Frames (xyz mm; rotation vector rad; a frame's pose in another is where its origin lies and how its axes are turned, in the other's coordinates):
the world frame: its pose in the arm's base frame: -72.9 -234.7 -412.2 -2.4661 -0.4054 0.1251
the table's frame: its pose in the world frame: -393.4 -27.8 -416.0 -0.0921 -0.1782 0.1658
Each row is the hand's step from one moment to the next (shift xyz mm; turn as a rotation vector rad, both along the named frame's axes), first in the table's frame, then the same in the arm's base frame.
Working: the table's frame: its pose in the arm's base frame: -375.9 -577.2 -66.6 -2.5869 -0.2864 0.4057

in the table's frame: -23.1 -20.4 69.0 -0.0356 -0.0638 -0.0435
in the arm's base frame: -47.3 41.8 -41.5 -0.0266 0.0252 0.0767
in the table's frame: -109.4 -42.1 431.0 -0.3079 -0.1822 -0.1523
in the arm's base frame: -252.3 197.9 -310.9 -0.2590 0.0026 0.2900
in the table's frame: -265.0 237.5 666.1 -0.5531 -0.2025 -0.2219
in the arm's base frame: -441.6 21.8 -612.2 -0.4670 -0.0785 0.4146
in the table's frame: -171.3 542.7 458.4 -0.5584 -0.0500 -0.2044
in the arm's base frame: -246.1 -305.0 -616.8 -0.4587 -0.2021 0.3238
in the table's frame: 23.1 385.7 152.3 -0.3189 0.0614 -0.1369
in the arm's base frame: 18.7 -254.3 -327.8 -0.2439 -0.2010 0.1559
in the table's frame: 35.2 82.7 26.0 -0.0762 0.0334 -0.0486
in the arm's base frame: 34.5 -49.2 -71.7 -0.0506 -0.0711 0.0409
